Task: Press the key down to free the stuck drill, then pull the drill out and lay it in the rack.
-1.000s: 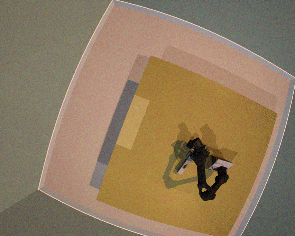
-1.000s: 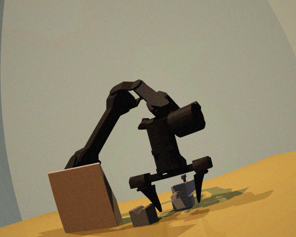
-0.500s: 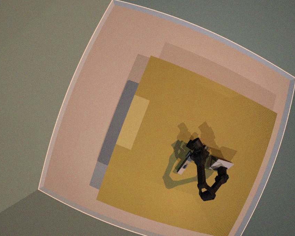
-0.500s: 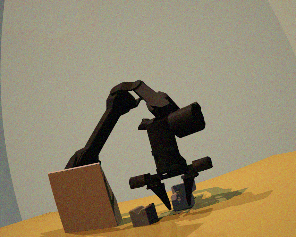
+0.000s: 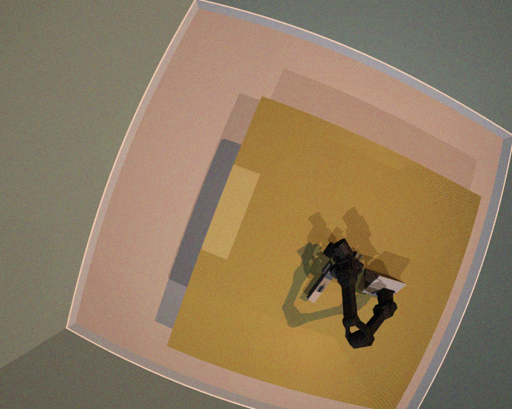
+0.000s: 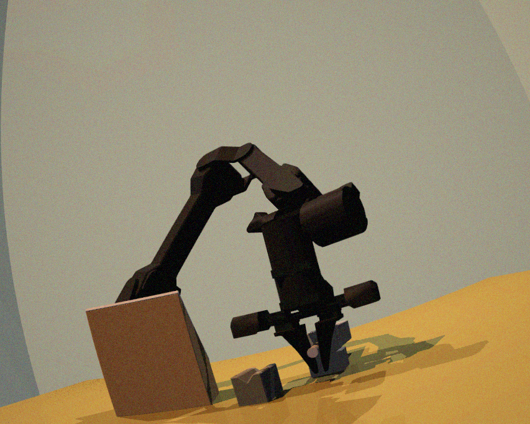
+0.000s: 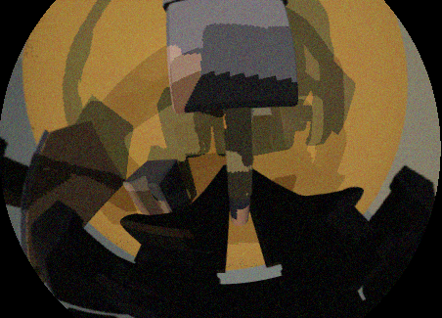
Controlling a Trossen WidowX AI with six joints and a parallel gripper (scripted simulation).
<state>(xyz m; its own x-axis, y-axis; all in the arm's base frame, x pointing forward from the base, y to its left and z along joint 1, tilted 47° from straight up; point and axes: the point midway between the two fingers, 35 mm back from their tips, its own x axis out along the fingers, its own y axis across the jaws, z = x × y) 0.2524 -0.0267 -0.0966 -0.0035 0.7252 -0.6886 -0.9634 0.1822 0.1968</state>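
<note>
Right now my gripper tip is 1 cm short of the drill, 4 cm to the right of it and 3 cm below it. The rest, counted from my gripper tip: rack (8 cm behind, 1 cm to the right); key (4 cm ahead, 16 cm to the left, 4 cm above); grey fixture block (4 cm ahead, 13 cm to the left, 2 cm above).
</note>
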